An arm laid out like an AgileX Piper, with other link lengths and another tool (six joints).
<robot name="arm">
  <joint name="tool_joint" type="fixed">
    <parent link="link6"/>
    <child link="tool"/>
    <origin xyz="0.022 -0.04 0.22" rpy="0 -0.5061 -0.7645"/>
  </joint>
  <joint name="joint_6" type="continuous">
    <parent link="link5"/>
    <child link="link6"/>
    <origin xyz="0 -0.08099 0" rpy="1.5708 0 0"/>
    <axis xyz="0 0 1"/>
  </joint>
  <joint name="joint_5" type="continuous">
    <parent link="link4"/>
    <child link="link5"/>
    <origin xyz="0 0 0" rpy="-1.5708 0 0"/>
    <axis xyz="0 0 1"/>
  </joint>
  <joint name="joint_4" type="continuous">
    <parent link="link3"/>
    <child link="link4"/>
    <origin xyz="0.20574 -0.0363 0" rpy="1.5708 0 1.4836"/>
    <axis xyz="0 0 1"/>
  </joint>
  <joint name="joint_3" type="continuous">
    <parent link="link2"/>
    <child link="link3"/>
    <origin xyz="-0.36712 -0.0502 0" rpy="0 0 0"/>
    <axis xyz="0 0 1"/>
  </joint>
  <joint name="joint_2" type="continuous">
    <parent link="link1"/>
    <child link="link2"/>
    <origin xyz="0 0 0" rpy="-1.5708 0 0"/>
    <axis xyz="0 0 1"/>
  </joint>
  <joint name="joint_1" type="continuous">
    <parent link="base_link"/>
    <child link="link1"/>
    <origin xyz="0 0 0.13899" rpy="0 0 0"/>
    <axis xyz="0 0 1"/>
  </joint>
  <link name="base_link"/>
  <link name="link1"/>
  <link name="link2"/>
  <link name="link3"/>
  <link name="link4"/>
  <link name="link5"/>
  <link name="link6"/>
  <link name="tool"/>
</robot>
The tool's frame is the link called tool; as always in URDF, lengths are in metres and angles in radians. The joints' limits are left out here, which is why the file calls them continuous.
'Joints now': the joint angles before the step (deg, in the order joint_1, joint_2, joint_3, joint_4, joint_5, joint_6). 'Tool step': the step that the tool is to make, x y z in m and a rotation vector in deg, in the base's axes. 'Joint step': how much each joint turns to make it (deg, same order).
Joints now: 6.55 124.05 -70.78 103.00 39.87 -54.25
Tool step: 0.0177 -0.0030 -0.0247 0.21 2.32 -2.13
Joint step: -0.07 4.11 -3.60 0.01 -1.38 2.38
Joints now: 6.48 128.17 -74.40 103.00 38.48 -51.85
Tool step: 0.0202 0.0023 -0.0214 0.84 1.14 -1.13
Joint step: 0.01 4.57 -4.78 -0.04 -0.31 1.95
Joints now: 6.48 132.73 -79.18 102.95 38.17 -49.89
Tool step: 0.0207 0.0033 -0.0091 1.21 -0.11 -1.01
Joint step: 0.00 3.39 -4.83 0.01 -0.07 1.95
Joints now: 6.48 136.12 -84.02 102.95 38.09 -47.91
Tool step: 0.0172 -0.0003 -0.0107 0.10 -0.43 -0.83
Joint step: 0.00 2.84 -3.93 -0.02 -0.67 0.84
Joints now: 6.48 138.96 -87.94 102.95 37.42 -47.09
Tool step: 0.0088 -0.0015 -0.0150 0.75 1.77 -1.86
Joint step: 0.00 2.37 -2.39 -0.02 -0.98 2.52
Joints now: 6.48 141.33 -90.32 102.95 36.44 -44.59
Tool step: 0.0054 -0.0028 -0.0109 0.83 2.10 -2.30
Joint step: 0.00 1.44 -1.38 0.04 -1.25 2.90
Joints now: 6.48 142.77 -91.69 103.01 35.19 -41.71
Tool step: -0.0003 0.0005 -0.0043 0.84 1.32 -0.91
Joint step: 0.00 0.52 -0.25 0.00 -0.14 1.64
